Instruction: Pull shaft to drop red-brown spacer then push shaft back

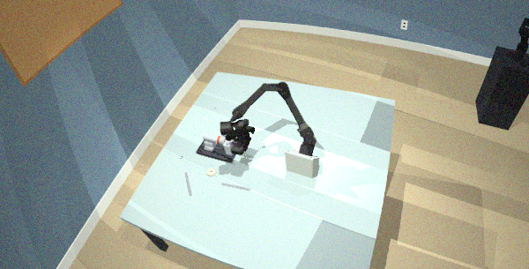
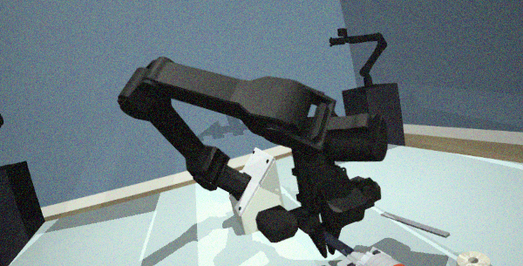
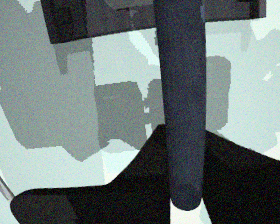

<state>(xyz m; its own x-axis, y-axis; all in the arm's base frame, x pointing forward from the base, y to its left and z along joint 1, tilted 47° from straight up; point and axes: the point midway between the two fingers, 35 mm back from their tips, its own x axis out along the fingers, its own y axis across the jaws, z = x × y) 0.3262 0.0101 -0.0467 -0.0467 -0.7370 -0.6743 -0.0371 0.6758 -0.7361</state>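
Now: the shaft 70 mm ahead of my gripper tip and 30 mm above it. Round my gripper tip: fixture: 180 mm ahead, 10 mm to the left; then red-brown spacer: 150 mm ahead, 10 mm to the left, 30 mm above; then grey washer: 190 mm ahead, 110 mm to the right, 40 mm below.
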